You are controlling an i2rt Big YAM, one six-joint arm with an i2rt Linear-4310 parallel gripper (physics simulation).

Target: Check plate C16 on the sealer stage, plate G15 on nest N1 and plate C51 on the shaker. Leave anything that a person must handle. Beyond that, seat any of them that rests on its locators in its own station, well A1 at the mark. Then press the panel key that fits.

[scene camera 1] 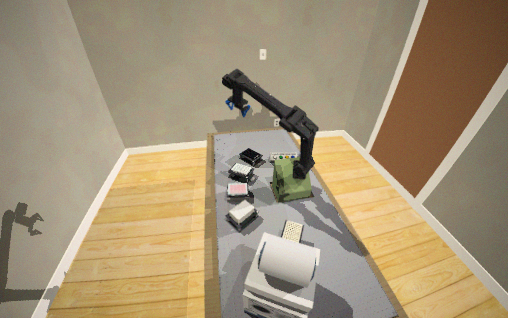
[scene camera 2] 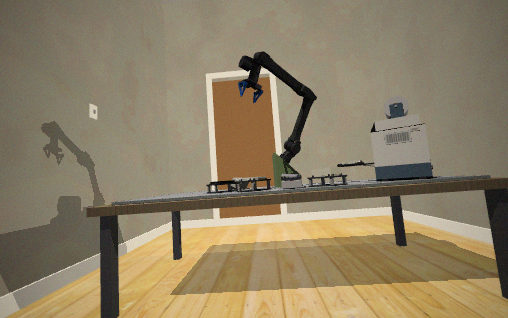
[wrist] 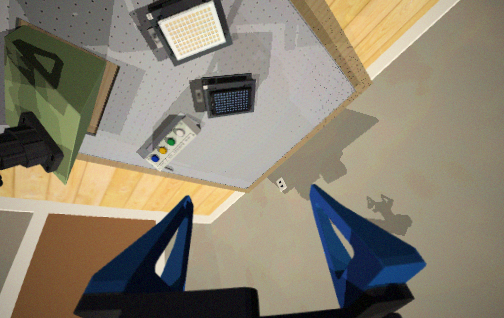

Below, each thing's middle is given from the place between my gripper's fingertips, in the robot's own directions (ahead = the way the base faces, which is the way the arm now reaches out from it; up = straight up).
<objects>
Now: the black plate point(wrist: 231, 100) 460 mm below my hand, 210 mm to the right of it and 90 mm behind it.
</objects>
